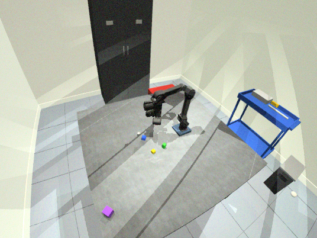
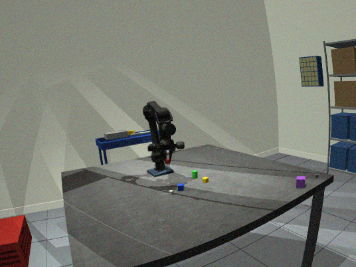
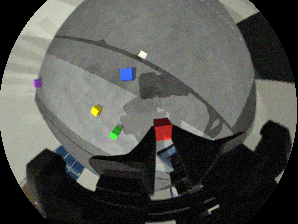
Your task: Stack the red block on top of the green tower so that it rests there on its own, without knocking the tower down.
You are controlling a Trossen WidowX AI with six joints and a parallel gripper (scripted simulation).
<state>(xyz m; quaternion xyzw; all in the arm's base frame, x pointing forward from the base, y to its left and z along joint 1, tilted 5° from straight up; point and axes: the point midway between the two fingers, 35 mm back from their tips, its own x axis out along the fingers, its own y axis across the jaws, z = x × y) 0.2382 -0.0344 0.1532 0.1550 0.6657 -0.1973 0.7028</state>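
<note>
The yellow cube lies 10 cm ahead of my gripper tip, 16 cm to the left of it and 11 cm below it. Also, from my gripper tip: red block (right at my gripper tip); small white cube (13 cm ahead, 5 cm to the right, 12 cm below); blue cube (11 cm ahead, 1 cm to the left, 11 cm below).
</note>
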